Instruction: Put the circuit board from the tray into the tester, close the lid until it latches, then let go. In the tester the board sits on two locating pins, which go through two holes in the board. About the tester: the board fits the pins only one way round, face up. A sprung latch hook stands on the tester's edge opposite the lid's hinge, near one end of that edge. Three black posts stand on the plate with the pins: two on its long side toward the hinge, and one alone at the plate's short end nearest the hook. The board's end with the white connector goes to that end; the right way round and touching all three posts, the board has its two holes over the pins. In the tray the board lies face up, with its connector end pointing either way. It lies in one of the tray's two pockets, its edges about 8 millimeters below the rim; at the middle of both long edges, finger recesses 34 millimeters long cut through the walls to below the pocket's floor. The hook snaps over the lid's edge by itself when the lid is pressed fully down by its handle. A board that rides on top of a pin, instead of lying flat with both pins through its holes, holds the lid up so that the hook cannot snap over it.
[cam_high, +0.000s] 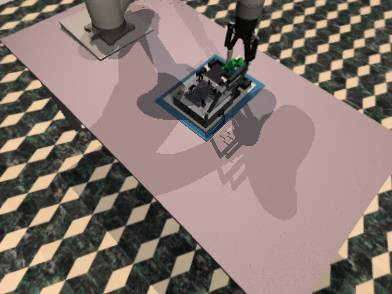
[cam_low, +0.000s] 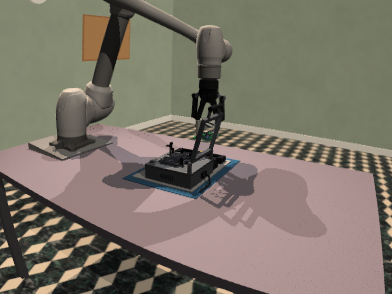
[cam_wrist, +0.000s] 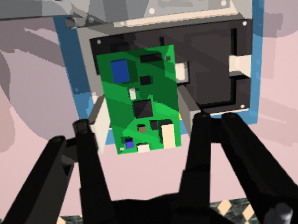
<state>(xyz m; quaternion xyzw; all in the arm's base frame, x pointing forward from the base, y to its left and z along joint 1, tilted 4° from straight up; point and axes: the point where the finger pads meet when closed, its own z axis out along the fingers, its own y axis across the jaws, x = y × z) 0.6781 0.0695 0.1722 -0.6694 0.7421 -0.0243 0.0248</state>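
Right now my hand is 20 mm above the green circuit board. The rest, counted from my hand: clear lid: 70 mm ahead, 180 mm to the right, 40 mm above; black tester: 20 mm behind, 130 mm to the right, 30 mm below.
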